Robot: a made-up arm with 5 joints.
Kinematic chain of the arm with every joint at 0, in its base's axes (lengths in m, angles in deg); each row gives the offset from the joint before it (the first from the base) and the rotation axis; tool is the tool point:
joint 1: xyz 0 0 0.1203 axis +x
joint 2: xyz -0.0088 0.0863 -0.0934 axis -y
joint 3: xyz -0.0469 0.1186 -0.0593 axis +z
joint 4: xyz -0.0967 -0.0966 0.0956 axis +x
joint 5: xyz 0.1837 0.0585 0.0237 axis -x
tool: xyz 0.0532 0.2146 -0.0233
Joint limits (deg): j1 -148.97..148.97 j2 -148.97..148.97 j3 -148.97..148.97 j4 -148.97..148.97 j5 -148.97..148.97
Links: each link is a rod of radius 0.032 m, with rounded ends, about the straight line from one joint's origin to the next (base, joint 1, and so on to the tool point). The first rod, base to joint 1, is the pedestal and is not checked.
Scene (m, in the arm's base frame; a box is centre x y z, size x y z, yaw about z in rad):
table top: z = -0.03
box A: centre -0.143 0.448 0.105 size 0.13 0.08 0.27 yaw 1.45
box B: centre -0.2 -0.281 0 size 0.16 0.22 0.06 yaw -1.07
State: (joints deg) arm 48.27 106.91 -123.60 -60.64 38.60
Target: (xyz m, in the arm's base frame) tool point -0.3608 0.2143 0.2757
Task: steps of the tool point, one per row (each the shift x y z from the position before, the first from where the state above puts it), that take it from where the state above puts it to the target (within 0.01 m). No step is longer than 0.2 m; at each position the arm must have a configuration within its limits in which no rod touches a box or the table.
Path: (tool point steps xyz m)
1: -0.0486 0.1134 0.0227
2: -0.0944 0.0850 0.0673
3: -0.1240 0.0261 0.0997
4: -0.1308 -0.0488 0.1045
5: -0.0983 -0.0504 -0.0290
6: -0.0759 -0.0812 -0.0311
7: -0.0436 -0.1021 -0.0316

